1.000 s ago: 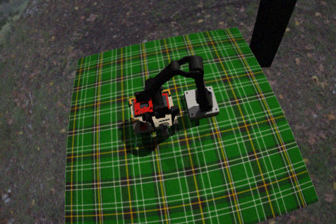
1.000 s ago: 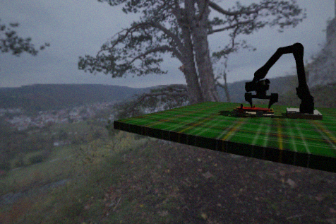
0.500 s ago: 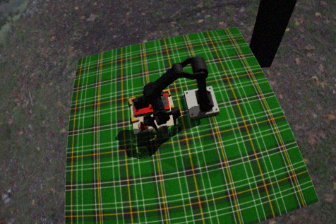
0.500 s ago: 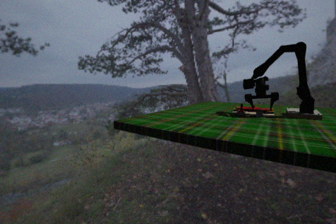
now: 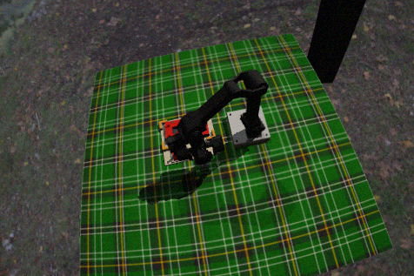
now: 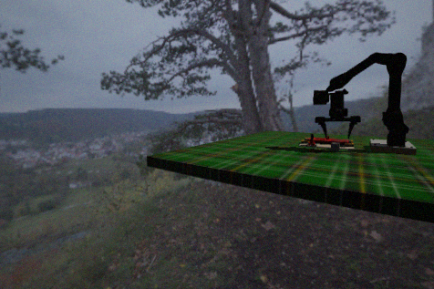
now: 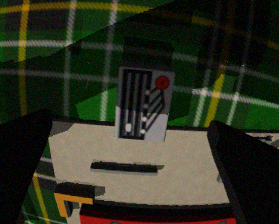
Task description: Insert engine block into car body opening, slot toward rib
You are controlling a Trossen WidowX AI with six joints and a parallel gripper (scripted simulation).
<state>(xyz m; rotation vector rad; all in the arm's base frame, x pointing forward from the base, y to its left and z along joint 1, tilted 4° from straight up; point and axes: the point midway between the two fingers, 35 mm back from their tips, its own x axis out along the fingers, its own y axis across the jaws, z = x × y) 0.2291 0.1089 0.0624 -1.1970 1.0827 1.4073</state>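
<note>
My gripper tip is now 4 cm above the engine block.
</note>
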